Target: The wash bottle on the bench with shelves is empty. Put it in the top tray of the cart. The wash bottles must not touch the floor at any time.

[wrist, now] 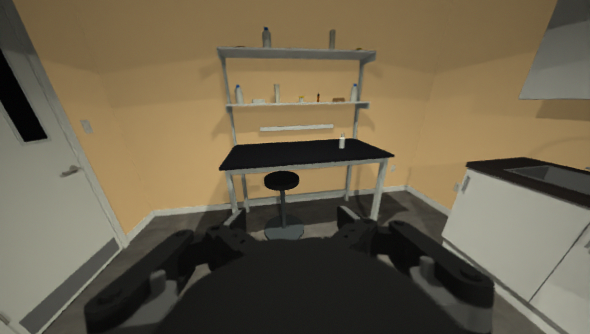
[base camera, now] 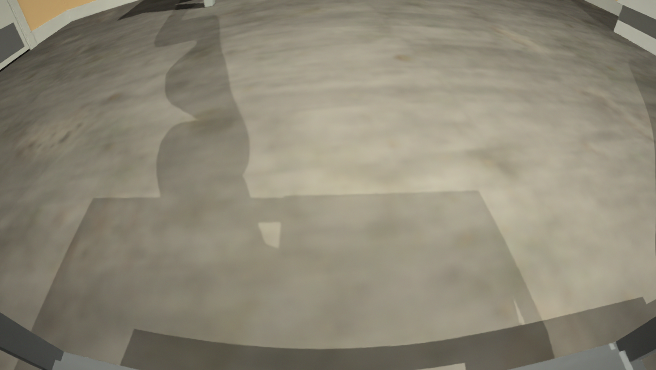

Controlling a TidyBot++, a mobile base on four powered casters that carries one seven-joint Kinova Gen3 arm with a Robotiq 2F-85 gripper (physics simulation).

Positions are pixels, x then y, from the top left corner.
Scene:
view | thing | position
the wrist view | gripper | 292,218
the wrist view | bench with shelves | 243,159
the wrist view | white counter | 513,219
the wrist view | white door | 62,217

